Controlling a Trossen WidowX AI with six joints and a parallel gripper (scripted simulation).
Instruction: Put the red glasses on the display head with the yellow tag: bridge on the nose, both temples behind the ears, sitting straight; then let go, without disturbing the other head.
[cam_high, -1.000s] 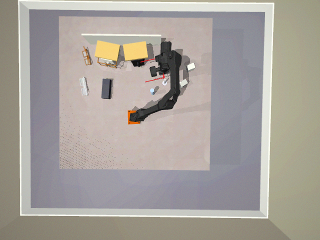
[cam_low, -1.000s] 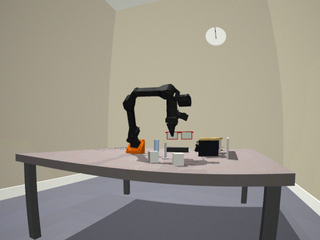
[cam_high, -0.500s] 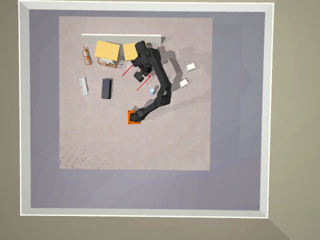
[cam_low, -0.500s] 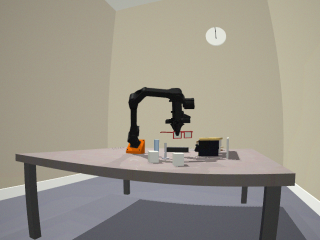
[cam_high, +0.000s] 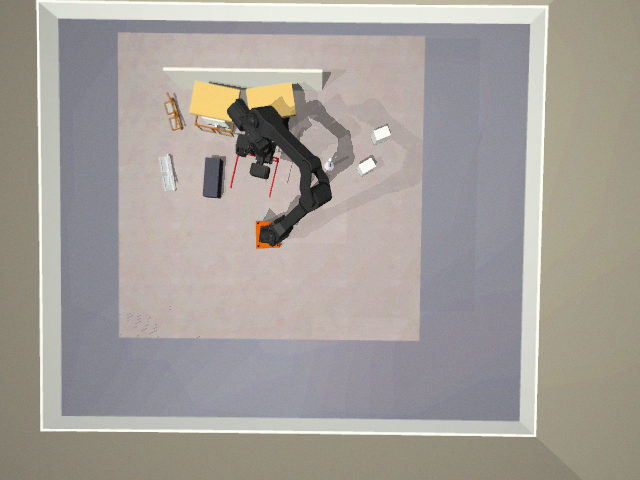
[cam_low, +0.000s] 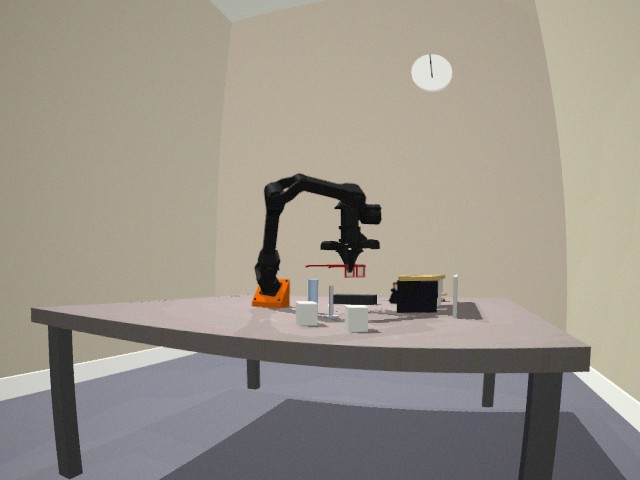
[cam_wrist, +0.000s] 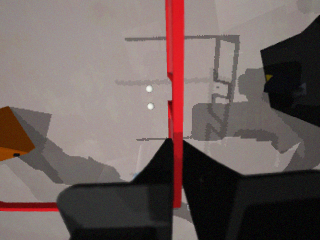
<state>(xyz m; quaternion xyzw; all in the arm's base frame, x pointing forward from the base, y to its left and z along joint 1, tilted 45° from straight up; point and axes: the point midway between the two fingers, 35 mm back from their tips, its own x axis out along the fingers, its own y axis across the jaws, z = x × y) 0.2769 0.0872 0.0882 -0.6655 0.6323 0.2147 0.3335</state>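
My gripper tip is now 70 mm past the pale blue cylinder, 130 mm to the left of it and 70 mm above it. The rest, counted from my gripper tip: dark case 70 mm behind, 260 mm to the left, 100 mm below; then dark display head 190 mm ahead, 10 mm to the left, 60 mm below; then thin grey peg 30 mm ahead, 220 mm to the right, 100 mm below.
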